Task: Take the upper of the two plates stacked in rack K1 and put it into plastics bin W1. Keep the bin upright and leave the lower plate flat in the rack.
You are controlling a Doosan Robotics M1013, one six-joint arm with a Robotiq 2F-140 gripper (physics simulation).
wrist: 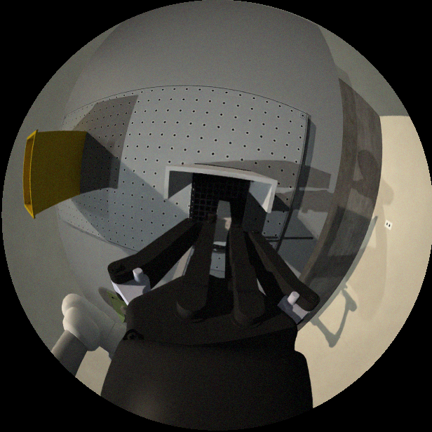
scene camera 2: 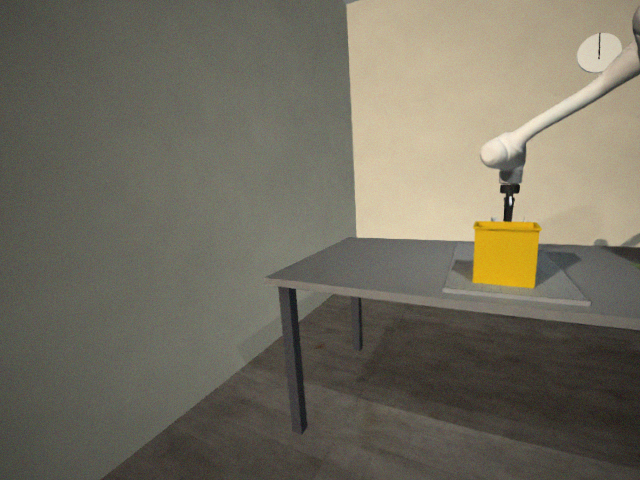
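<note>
The yellow bin W1 (scene camera 2: 505, 257) (wrist: 57, 165) stands upright on the perforated board. In the wrist view, the light-walled rack K1 (wrist: 220, 172) holds a black gridded plate (wrist: 204, 192) that looks flat. The fingers hide part of it, and I cannot tell how many plates are stacked. My gripper (scene camera 2: 508, 219) (wrist: 222, 210) is shut, with its fingertips together and no plate between them. It points down over the rack, low at the plate; whether it touches the plate is unclear. In the scene view, the bin hides most of the rack and the fingertips.
The perforated board (scene camera 2: 553, 289) (wrist: 210, 117) lies on the grey table (scene camera 2: 372, 263). The bin stands to the left of the rack in the wrist view. Part of a green object (wrist: 116, 304) shows beside the gripper body, near the white arm (wrist: 80, 322).
</note>
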